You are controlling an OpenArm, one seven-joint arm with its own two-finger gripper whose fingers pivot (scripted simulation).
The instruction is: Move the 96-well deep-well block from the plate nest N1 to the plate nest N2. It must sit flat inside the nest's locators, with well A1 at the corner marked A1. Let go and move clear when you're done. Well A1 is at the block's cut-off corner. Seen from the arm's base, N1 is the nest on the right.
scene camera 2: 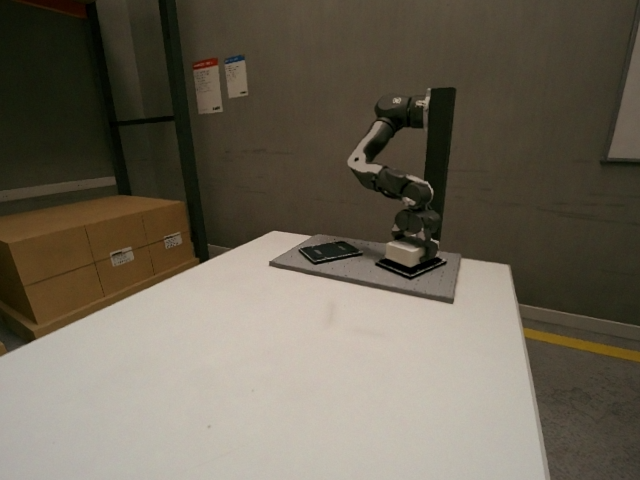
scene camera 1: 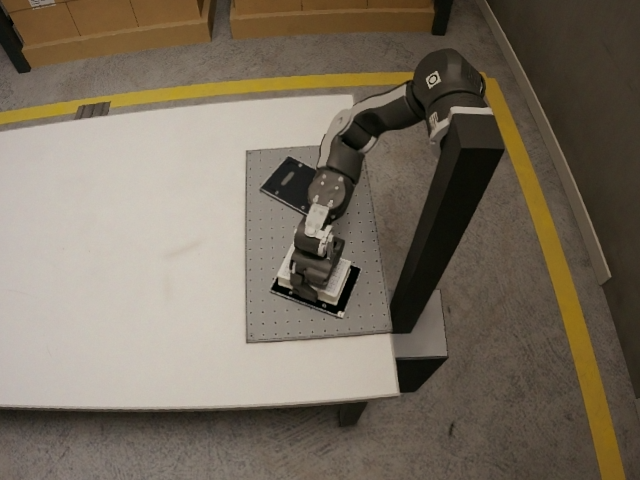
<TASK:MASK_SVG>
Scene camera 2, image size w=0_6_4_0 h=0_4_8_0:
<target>my gripper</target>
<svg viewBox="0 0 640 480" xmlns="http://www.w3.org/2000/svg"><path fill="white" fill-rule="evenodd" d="M429 204L421 205L418 209L409 208L401 210L396 214L395 222L391 228L391 235L394 237L394 241L405 238L404 231L413 234L417 233L415 235L417 242L420 242L420 245L427 250L426 256L419 258L420 263L435 258L438 251L438 244L431 241L431 233L437 231L442 220L441 216L433 211Z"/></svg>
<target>white 96-well deep-well block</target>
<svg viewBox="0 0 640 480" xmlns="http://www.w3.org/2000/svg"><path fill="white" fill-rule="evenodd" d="M426 248L421 247L420 243L417 242L416 236L412 235L386 243L385 258L408 267L413 267L420 264L419 258L426 256Z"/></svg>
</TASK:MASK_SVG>
